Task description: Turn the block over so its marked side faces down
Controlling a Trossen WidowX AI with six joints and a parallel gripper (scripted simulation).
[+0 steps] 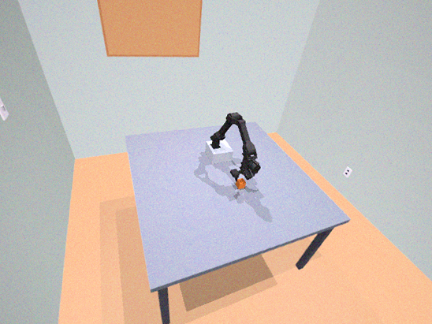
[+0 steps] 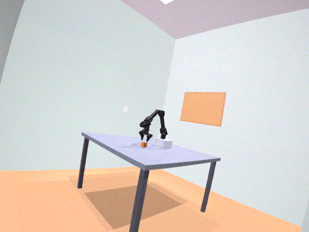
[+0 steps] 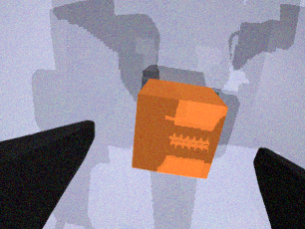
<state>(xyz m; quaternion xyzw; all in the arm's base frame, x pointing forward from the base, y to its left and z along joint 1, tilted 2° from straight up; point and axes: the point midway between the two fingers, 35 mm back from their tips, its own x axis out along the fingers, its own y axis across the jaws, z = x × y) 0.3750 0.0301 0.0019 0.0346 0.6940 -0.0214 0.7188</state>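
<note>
Right now my gripper tip is 2 cm past the block and 4 cm above it.
</note>
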